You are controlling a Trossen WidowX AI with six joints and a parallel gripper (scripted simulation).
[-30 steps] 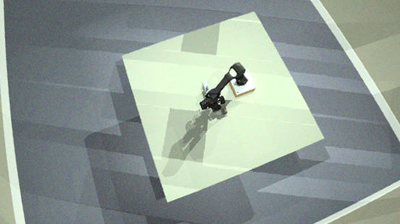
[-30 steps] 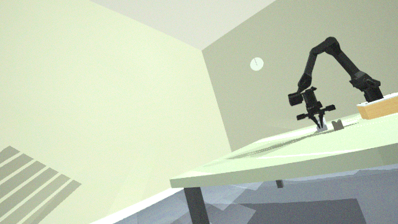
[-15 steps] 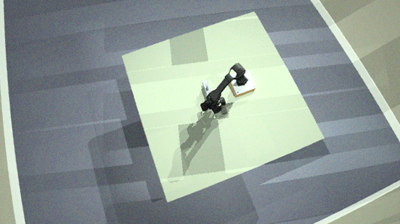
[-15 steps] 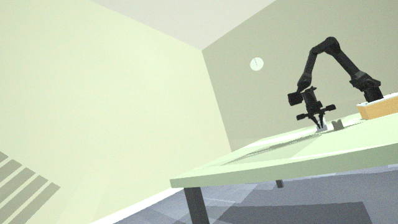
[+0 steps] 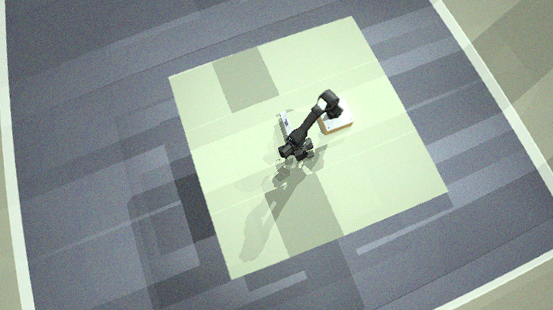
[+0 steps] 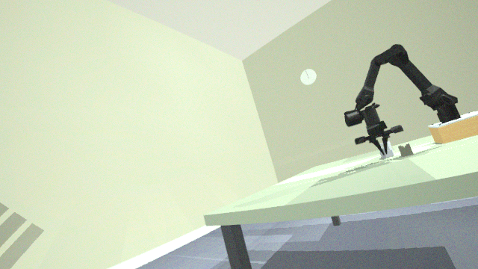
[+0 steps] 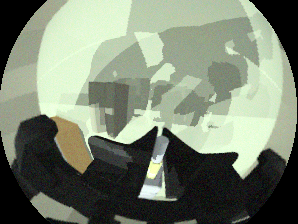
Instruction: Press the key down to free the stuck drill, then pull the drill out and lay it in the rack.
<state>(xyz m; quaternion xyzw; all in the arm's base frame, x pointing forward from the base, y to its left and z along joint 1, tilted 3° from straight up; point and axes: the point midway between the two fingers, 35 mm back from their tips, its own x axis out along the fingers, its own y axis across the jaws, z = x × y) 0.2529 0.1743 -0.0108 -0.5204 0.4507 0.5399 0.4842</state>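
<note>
Now: gripper tip 10 mm short of the drill, 50 mm to the left of it and 30 mm below it. Also, from my gripper tip: blue key (20 mm ahead, 170 mm to the right, 30 mm above); grey rack (80 mm behind, 10 mm to the left); drill fixture (20 mm ahead, 150 mm to the right, 20 mm above).
</note>
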